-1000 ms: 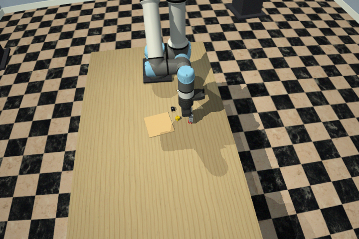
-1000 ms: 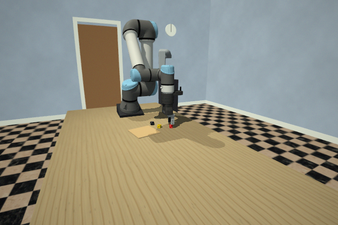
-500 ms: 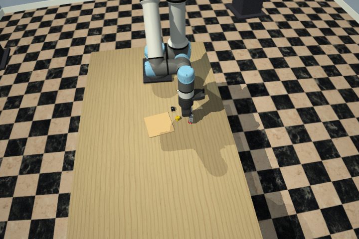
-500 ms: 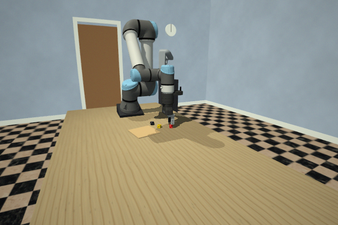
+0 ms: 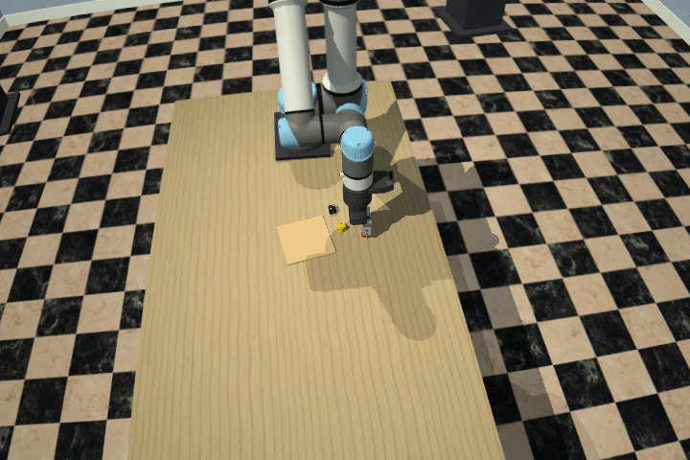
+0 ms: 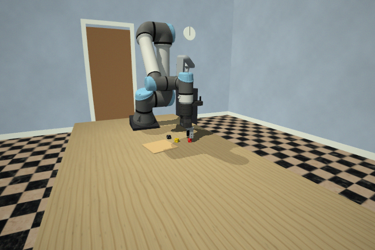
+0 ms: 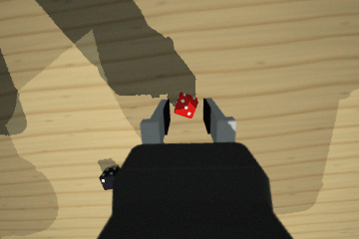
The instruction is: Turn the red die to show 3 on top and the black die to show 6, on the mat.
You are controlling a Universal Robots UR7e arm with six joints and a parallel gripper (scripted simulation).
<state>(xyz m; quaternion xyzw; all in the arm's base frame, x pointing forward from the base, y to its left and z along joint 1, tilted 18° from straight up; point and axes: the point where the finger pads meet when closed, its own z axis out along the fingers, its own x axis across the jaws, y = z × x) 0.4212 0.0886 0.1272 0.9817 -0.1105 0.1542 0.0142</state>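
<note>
The red die is 40 mm below my hand. Round my hand: black die (120 mm behind, 70 mm to the right, 40 mm below); yellow die (40 mm behind, 60 mm to the right, 40 mm below); tan mat (40 mm behind, 170 mm to the right, 40 mm below).
</note>
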